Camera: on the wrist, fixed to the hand. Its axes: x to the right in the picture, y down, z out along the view.
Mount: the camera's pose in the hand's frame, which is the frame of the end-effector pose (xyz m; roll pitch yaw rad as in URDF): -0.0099 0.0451 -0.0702 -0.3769 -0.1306 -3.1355
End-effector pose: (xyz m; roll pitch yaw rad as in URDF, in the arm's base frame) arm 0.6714 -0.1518 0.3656 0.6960 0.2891 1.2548
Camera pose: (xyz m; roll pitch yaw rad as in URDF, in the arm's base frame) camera 0.5906 -0.1428 0.3445 -1.1040 -0.3841 -1.7916
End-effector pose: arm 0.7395 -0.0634 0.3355 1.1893 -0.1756 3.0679
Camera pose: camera 0.7459 -0.1460 0.3493 -1.5467 0.1314 0.0508
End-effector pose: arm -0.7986 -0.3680 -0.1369 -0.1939 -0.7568 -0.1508
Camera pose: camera -0.7484 -0.3445 -0.2001 -0.1977 0.6273 2.9671
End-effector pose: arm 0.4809 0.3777 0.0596 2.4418 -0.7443 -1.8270
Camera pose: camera 0.5073 0.4363 0.1138 -2.7328 0.8448 1.4343
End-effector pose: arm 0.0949 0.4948 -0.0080 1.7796 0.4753 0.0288
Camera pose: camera 0.1112 0.5546 0.0487 -2.2178 -0.4383 -2.9730
